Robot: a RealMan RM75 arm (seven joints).
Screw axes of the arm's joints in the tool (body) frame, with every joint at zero. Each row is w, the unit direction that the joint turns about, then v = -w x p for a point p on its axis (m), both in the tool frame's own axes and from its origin. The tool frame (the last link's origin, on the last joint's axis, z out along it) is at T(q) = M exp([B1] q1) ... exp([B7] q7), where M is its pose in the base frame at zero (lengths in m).
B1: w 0 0 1 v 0.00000 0.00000 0.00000
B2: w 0 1 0 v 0.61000 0.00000 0.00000
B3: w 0 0 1 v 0.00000 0.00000 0.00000
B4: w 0 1 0 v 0.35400 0.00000 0.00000
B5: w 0 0 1 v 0.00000 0.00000 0.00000
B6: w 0 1 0 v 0.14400 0.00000 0.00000
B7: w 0 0 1 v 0.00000 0.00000 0.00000
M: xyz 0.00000 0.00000 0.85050 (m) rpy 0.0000 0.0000 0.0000 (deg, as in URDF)
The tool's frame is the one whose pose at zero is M.
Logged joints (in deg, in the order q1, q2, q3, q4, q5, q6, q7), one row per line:
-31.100, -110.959, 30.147, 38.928, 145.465, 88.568, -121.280
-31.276, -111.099, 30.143, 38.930, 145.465, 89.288, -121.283
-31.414, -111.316, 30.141, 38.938, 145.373, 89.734, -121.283
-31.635, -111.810, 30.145, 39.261, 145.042, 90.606, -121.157
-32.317, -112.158, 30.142, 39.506, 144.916, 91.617, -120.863
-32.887, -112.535, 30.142, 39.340, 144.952, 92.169, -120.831
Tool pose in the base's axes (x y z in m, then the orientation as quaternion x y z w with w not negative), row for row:
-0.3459, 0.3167, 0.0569, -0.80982, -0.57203, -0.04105, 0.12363
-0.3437, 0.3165, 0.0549, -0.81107, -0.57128, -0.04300, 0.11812
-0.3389, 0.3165, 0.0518, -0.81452, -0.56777, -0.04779, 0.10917
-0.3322, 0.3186, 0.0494, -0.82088, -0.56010, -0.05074, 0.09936
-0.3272, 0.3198, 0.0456, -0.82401, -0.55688, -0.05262, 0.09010
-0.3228, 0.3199, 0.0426, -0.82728, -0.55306, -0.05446, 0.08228
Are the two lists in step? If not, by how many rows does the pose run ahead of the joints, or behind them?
The pose runs 1 row ahead of the joints: the pose in row i belongs to the joints in row i + 1.
